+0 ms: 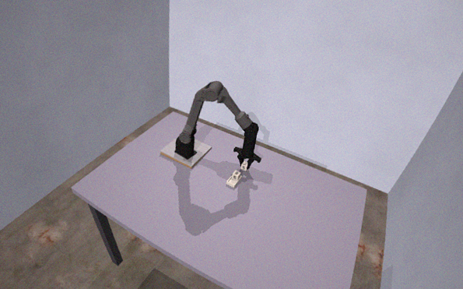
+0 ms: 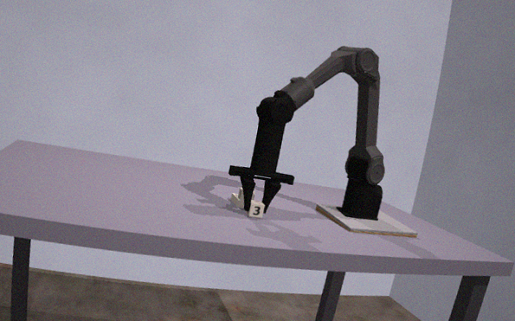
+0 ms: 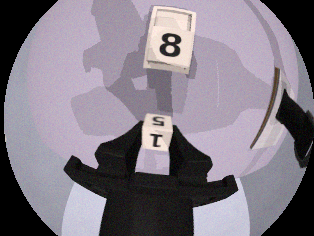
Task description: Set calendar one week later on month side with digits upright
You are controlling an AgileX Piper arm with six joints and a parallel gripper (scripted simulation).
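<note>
Right now the cream cube is 90 mm to the right of my hand, 10 mm ahead of it and 10 mm above it. Also, from my hand: tray 110 mm to the right, 10 mm below, 10 mm ahead.
</note>
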